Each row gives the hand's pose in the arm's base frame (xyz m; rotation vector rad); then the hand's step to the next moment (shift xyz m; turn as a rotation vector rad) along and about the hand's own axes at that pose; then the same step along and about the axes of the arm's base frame.
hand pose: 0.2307 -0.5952 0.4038 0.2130 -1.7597 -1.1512
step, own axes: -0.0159 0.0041 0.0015 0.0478 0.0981 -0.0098
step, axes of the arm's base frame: 0.0082 0.0125 -0.0069 0.0171 0.0182 0.1067
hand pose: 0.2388 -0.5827 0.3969 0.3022 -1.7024 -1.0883
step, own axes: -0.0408 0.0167 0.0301 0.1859 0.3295 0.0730
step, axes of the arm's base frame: -0.0036 0.0514 -0.0139 -0.0440 0.0990 0.3698
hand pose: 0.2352 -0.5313 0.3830 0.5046 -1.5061 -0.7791
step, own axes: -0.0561 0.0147 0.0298 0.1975 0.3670 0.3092
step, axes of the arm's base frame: -0.0217 0.0554 -0.0266 -0.2725 0.1557 0.4133
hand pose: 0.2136 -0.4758 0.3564 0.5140 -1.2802 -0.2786
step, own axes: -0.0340 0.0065 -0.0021 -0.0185 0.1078 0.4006
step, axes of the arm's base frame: -0.0079 0.0221 -0.0255 -0.3978 0.0170 0.1179
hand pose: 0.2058 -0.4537 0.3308 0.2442 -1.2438 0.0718
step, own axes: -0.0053 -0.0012 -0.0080 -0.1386 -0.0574 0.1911
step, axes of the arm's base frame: 0.0059 0.0010 -0.0076 -0.2113 -0.0874 -0.0819
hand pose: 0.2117 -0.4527 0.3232 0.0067 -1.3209 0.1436
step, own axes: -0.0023 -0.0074 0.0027 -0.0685 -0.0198 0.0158
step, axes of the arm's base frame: -0.0024 -0.0078 -0.0010 -0.0295 -0.0279 -0.0607
